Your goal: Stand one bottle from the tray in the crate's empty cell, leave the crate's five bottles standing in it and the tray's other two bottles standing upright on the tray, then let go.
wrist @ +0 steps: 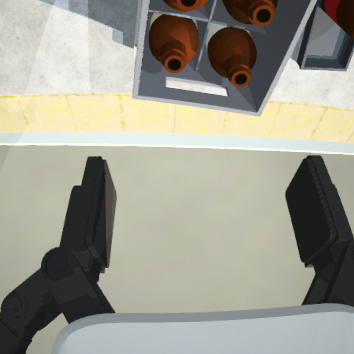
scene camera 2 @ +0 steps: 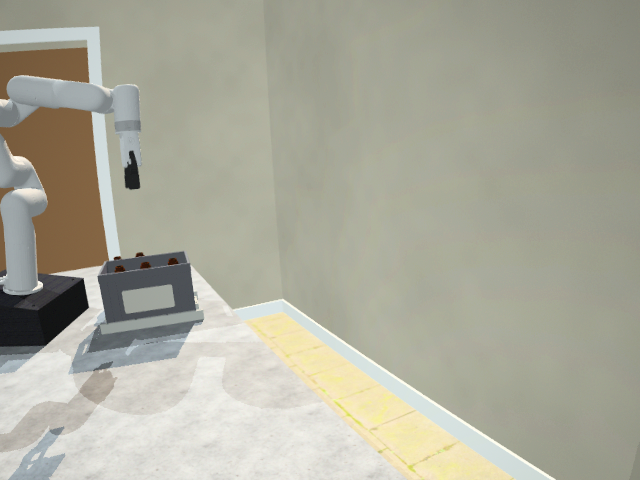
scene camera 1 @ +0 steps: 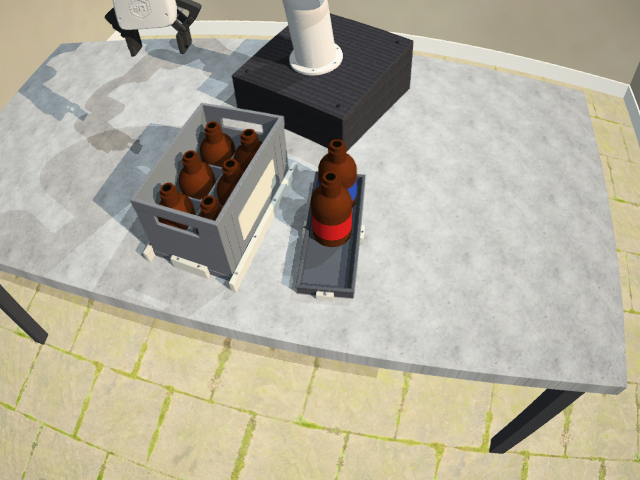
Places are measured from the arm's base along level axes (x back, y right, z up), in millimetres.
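Where they show: gripper, fingertip midpoint: [wrist: 204, 174] [scene camera 2: 132, 188] [scene camera 1: 160, 50]; arm's base, link origin: [scene camera 2: 23, 288] [scene camera 1: 316, 58].
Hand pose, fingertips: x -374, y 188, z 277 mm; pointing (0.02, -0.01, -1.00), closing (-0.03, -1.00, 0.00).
Observation:
Things, the pixels of their top centre, and the offset from my fingertips. "spot": a spot on its surface instead.
- grey crate, top centre: [wrist: 227, 11] [scene camera 1: 207, 155] [scene camera 2: 144, 262] dy -47, dx -15, dz -232 mm
- middle bottle, top centre: [scene camera 1: 189, 155] dy -5, dx -4, dz -244 mm
- dark tray, top centre: [scene camera 1: 333, 226] dy -276, dx -38, dz -381 mm
- red-banded bottle, top centre: [scene camera 1: 330, 176] dy -272, dx -35, dz -247 mm
- blue-banded bottle, top centre: [scene camera 1: 337, 144] dy -274, dx +46, dz -247 mm
- small pale block, surface spot: [scene camera 1: 189, 266] spot: dy -20, dx -160, dz -381 mm
The grey crate [scene camera 1: 186, 242] [scene camera 2: 180, 289] [wrist: 270, 75] stands on the table. Brown bottles stand upright in its cells, in two rows of three in scene camera 1, among them a middle bottle [scene camera 1: 196, 178] of the left row; their lower parts are hidden by the walls. The dark tray [scene camera 1: 325, 289] [wrist: 325, 66] holds two upright bottles: a red-banded bottle [scene camera 1: 331, 209] and, behind it, a blue-banded bottle [scene camera 1: 338, 167]. The tray's front part is bare. My gripper [scene camera 1: 160, 47] [scene camera 2: 132, 187] [wrist: 204, 174] is wide open and empty, high above the crate's level and apart from every bottle.
The arm's black base block [scene camera 1: 305, 111] [scene camera 2: 62, 315] stands behind the crate and tray. A pale rail [scene camera 1: 261, 232] [scene camera 2: 152, 321] runs along the crate's side, with a small pale block [scene camera 1: 189, 266] at its front. The table's front edge [scene camera 1: 310, 344] lies beyond the tray.

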